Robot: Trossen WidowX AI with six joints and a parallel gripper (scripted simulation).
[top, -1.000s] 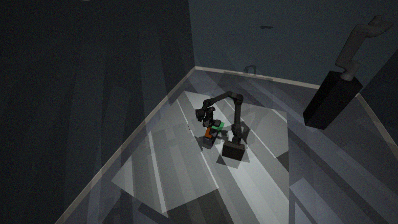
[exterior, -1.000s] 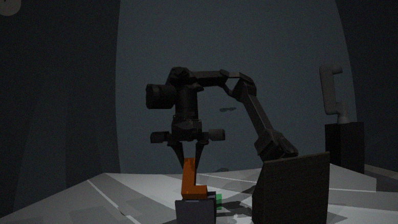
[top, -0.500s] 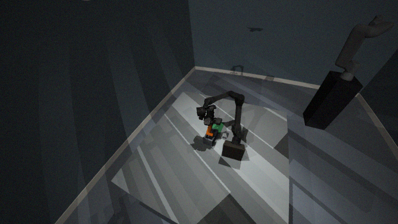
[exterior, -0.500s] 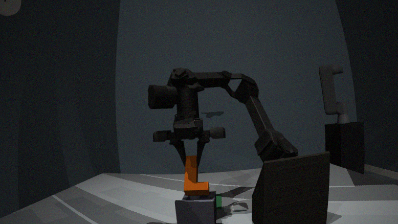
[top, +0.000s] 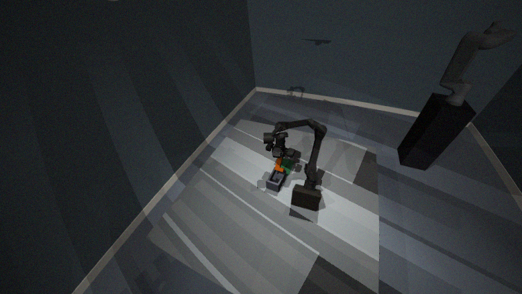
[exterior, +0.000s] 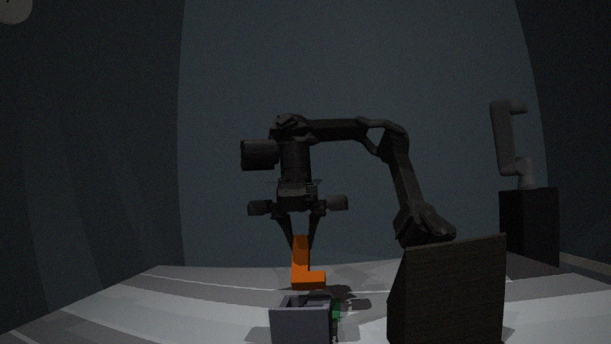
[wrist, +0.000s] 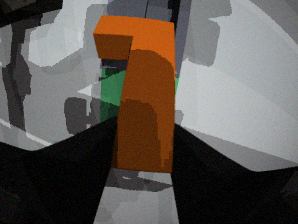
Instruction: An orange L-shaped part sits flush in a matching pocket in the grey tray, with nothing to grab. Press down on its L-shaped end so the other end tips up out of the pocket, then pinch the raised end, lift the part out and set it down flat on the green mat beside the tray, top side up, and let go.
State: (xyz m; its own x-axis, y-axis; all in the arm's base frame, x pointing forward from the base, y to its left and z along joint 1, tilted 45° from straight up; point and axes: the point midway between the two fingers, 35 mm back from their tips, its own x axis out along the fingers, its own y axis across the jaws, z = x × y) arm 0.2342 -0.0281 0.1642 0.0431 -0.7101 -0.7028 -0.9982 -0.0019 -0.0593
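My gripper tip is 17 cm above the green mat, 6 cm to the left of it and 1 cm past it. Round my gripper tip: orange L-shaped part: 3 cm to the left, 3 cm below, 1 cm behind.
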